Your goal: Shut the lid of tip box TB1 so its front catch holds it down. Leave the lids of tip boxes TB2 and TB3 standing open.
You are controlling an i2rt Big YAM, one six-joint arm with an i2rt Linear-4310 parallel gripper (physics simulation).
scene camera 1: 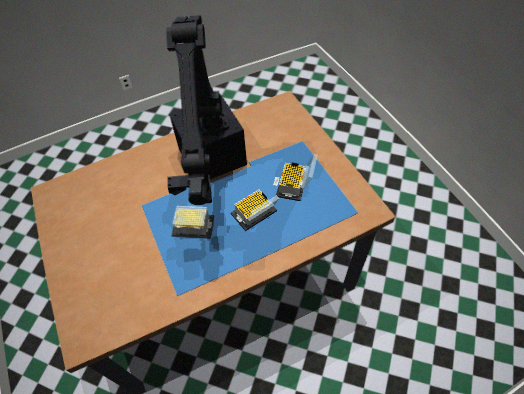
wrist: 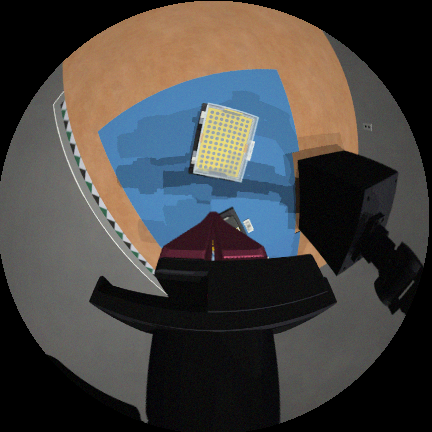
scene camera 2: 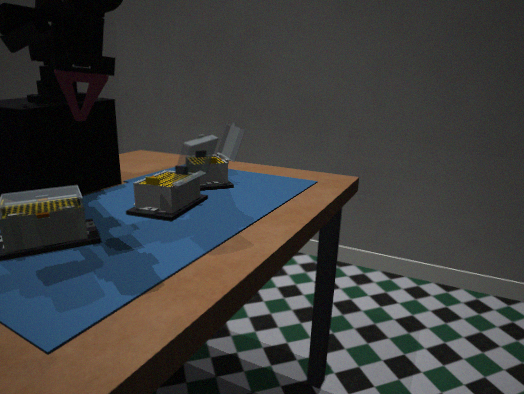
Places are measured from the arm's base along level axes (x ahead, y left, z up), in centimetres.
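Pixels of known places: gripper, fingertip midpoint: (wrist: 212, 216) (scene camera 2: 80, 120); arm's base, origin of the base link: (scene camera 1: 212, 125) (wrist: 367, 236) (scene camera 2: 59, 100).
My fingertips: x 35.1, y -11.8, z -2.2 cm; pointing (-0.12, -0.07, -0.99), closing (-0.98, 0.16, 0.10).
For each thing: its top centre in the pictures, then the offset to it from my fingertips. "*": a spot on its surface instead. Level surfaces: height alone.
- left tip box, middle of its top: (wrist: 233, 144) (scene camera 2: 40, 193) (scene camera 1: 190, 212) dy -5.6, dx -5.4, dz -11.5 cm
- orange tab, surface spot: (scene camera 2: 44, 215) * dy -7.2, dx -0.4, dz -13.7 cm
- middle tip box, middle of its top: (scene camera 2: 163, 175) (scene camera 1: 251, 200) dy +18.5, dx -4.3, dz -12.7 cm
- right tip box, middle of its top: (scene camera 2: 201, 157) (scene camera 1: 289, 173) dy +37.1, dx -12.5, dz -12.7 cm
- blue mat, its level: dz -19.3 cm
- wooden table, its level: dz -19.5 cm
- small white tag, surface spot: (scene camera 1: 276, 181) * dy +32.4, dx -15.2, dz -19.0 cm
The left tip box (scene camera 1: 192, 225) (scene camera 2: 45, 230) (wrist: 225, 142) has its clear lid down flat over the yellow tip rack. An orange tab (scene camera 2: 44, 215) shows on its near wall under the lid rim; whether it holds the lid is too small to tell. The middle tip box (scene camera 1: 253, 208) (scene camera 2: 167, 195) and the right tip box (scene camera 1: 292, 177) (scene camera 2: 215, 175) have clear lids standing open. No TB labels are readable. My gripper (scene camera 2: 80, 119) (wrist: 212, 216) is shut and empty, above the mat and apart from the left box. Its fingertips are hidden in the first scene view.
The blue mat (scene camera 1: 320, 200) (scene camera 2: 240, 210) (wrist: 150, 125) lies under all three boxes on the wooden table (scene camera 1: 100, 250) (scene camera 2: 270, 235) (wrist: 175, 40). The black arm base (scene camera 1: 225, 140) (scene camera 2: 60, 145) (wrist: 340, 195) stands at the mat's back edge. A small white tag (scene camera 1: 276, 181) lies beside the right box.
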